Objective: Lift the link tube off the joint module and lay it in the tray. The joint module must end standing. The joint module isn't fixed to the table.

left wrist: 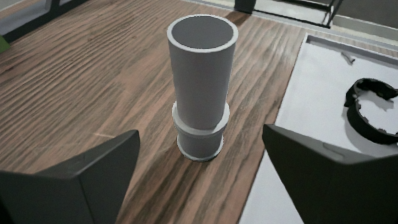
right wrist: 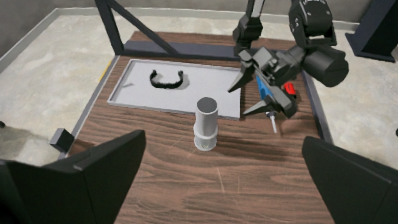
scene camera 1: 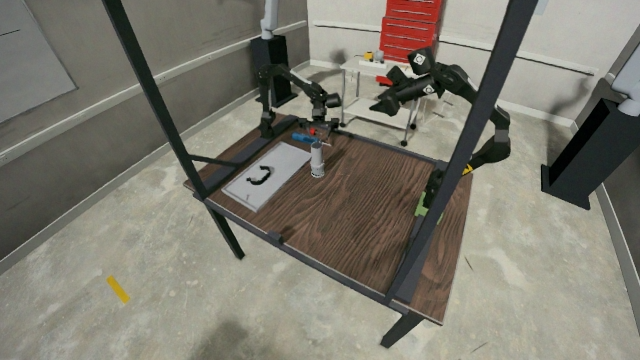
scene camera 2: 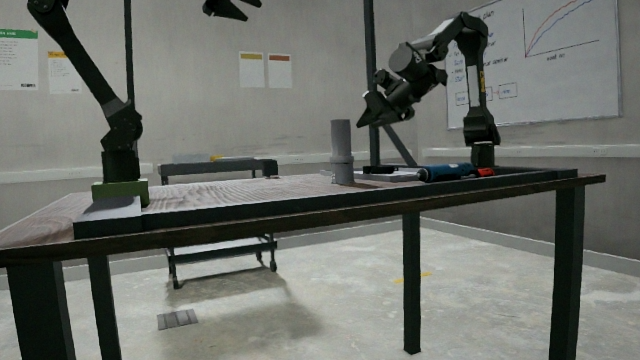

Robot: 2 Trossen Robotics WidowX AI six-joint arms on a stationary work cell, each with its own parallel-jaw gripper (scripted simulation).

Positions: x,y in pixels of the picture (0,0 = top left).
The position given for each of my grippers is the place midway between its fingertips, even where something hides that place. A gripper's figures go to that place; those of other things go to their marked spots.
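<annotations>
My left gripper (left wrist: 201,134) is 11 cm from the lens. Distances for the other things: a link tube (left wrist: 202,47), 13 cm from the lens; a joint module (left wrist: 197,149), 23 cm from the lens; a grey tray (left wrist: 313,103), 35 cm from the lens. On the joint module and the grey tray, the marked spots are 21 cm apart.
</annotations>
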